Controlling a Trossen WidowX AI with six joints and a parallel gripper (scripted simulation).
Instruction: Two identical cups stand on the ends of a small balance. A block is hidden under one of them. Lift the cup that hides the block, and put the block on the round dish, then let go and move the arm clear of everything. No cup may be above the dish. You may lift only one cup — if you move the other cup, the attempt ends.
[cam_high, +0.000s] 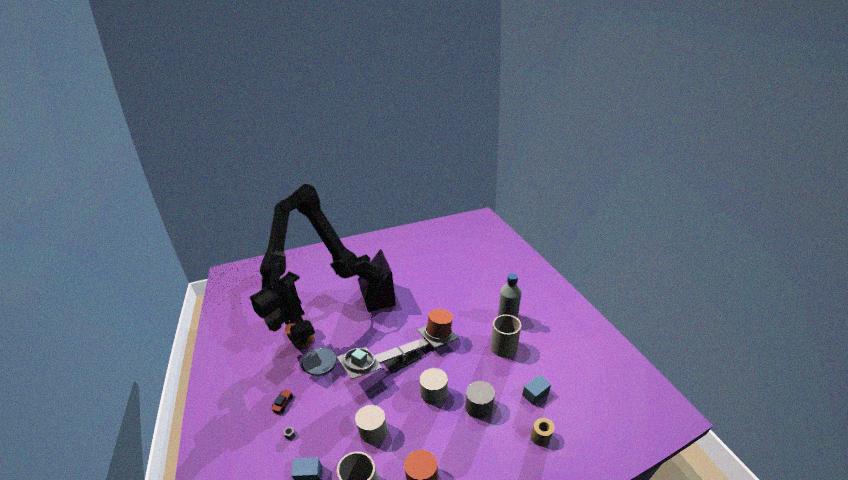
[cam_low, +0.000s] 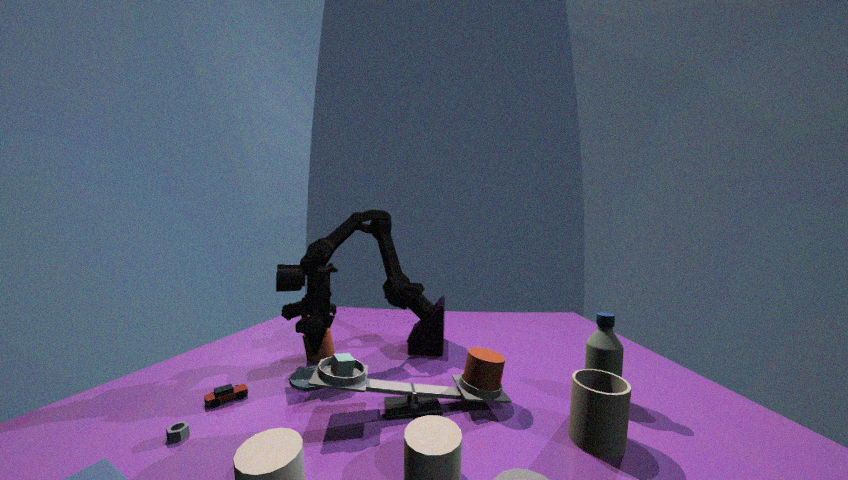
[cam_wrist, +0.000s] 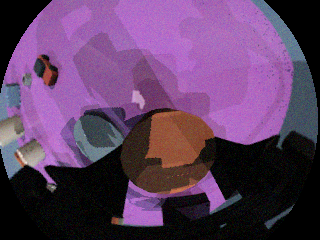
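Right now the teal block is 19 cm ahead of my gripper tip, 17 cm to the left of it and 6 cm above it. Also, from my gripper tip: nut (32 cm ahead, 4 cm to the right, 2 cm below); pale round dish (10 cm ahead, 5 cm to the left, 2 cm below); toy car (22 cm ahead, 6 cm to the right, 1 cm below).
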